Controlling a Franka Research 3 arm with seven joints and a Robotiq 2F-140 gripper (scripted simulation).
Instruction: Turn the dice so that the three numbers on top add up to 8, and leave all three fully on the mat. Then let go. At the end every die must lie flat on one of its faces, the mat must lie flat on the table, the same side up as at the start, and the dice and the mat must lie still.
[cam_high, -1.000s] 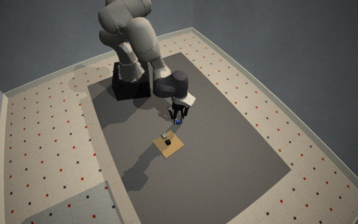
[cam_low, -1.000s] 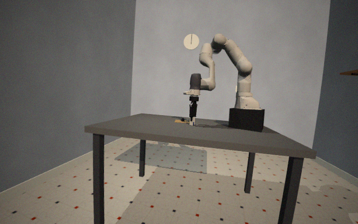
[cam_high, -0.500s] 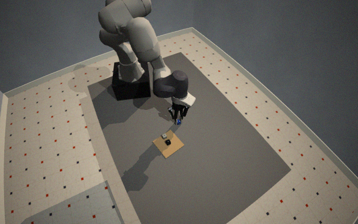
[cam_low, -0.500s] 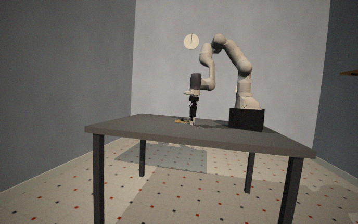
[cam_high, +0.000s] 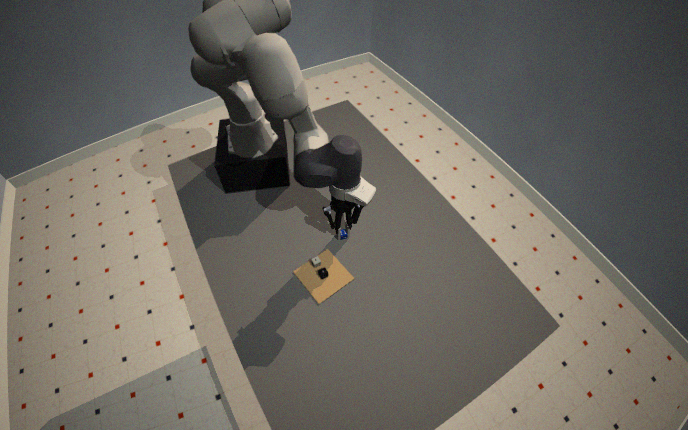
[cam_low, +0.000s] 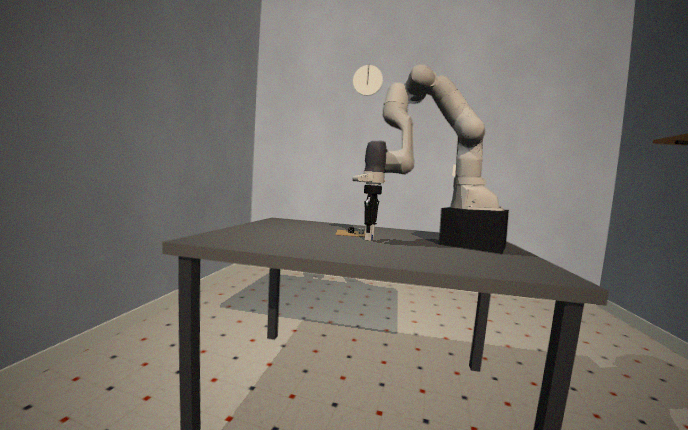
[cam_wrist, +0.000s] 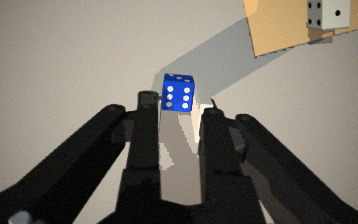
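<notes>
My gripper is now 12 cm to the left of the black die, 11 cm short of it and 2 cm above it. The rest, counted from my hand: blue die 2 cm below; then white die 12 cm to the right, 6 cm ahead, 2 cm below; then tan mat 12 cm to the right, 11 cm ahead, 3 cm below.
</notes>
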